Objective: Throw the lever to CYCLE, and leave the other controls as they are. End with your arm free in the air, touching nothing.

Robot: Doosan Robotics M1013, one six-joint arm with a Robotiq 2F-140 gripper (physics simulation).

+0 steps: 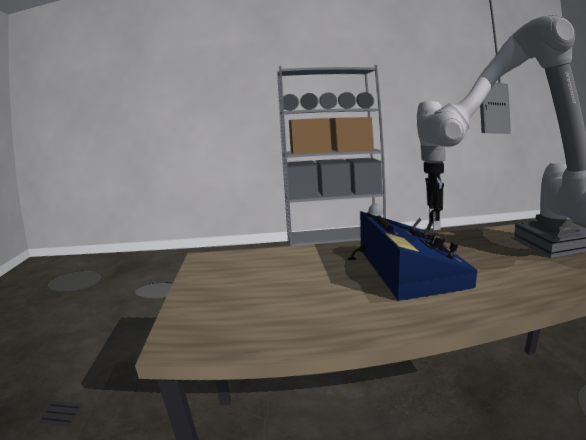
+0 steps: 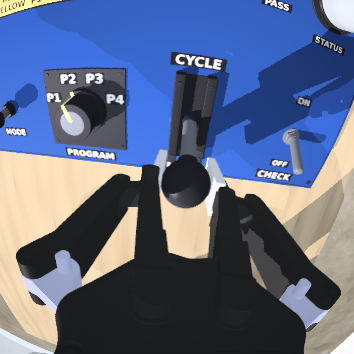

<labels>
My gripper shows in image 1 and in image 2. One and the same spot on my gripper: [image 2: 52, 265] is [image 1: 436, 185].
</labels>
